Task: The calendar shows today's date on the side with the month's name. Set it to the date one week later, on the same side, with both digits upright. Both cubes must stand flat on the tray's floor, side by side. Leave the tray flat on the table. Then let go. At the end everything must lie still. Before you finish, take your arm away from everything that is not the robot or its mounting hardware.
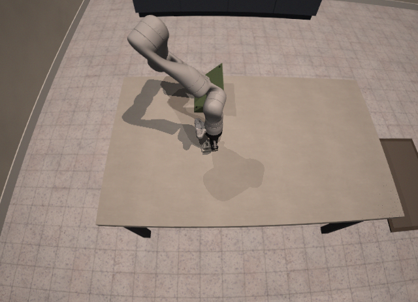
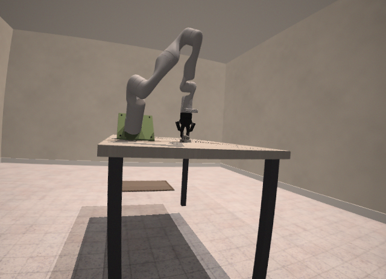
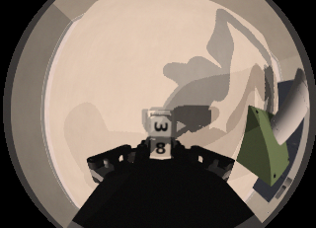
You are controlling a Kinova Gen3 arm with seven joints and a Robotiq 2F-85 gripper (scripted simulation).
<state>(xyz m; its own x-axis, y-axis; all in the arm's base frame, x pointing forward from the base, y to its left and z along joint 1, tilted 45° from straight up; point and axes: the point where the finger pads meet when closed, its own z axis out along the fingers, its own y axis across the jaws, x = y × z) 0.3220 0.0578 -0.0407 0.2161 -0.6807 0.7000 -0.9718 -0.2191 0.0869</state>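
The white tray lies 30 mm below my hand and 10 mm to the right of it.
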